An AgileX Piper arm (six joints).
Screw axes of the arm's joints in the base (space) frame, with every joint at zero. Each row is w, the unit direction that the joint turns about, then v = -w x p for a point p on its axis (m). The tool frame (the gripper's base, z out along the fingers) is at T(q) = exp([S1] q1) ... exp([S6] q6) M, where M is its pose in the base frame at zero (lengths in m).
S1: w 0 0 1 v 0 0 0
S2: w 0 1 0 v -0.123 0 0
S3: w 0 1 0 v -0.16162 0 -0.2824
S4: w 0.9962 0 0.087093 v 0 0.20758 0
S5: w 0 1 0 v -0.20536 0 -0.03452
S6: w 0.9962 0 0.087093 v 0 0.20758 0
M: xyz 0.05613 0 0.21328 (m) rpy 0 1.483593 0 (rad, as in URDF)
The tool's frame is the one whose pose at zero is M.
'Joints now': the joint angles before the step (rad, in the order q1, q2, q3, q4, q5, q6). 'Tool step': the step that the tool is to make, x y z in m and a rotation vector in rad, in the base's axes. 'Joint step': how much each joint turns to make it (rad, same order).
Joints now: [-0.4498 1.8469 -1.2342 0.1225 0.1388 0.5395]
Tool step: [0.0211 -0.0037 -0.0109 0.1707 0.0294 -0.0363]
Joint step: [0.0000 0.0912 -0.1213 0.1824 0.1355 -0.0422]
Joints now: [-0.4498 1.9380 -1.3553 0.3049 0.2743 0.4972]
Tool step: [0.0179 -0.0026 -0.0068 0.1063 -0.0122 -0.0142]
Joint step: [0.0000 0.0708 -0.0915 0.1336 0.0646 -0.0394]
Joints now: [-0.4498 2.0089 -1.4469 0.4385 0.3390 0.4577]
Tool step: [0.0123 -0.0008 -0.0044 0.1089 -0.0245 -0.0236]
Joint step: [-0.0020 0.0483 -0.0622 0.1257 0.0487 -0.0202]
